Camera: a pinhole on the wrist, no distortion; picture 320 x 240 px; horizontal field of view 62.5 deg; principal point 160.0 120.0 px. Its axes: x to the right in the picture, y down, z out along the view. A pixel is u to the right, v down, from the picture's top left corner.
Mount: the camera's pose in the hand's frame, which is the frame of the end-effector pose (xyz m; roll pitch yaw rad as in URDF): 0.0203 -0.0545 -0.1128 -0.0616 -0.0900 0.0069
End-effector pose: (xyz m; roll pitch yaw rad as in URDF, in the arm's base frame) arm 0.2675 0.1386 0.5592 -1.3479 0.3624 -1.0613
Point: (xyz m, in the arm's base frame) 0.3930 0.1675 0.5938
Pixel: 185 145
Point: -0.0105 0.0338 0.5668
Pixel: behind the camera
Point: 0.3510 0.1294 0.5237
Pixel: 241 231
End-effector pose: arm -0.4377 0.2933 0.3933 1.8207 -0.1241 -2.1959
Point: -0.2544 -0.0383 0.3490
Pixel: behind the camera
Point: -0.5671 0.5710 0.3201
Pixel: 67 149
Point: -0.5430 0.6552 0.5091
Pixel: outside the picture
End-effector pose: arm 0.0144 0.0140 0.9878 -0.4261 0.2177 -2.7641
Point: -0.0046 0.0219 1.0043
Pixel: 164 174
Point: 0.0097 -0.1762 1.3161
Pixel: 174 144
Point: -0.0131 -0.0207 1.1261
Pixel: 171 120
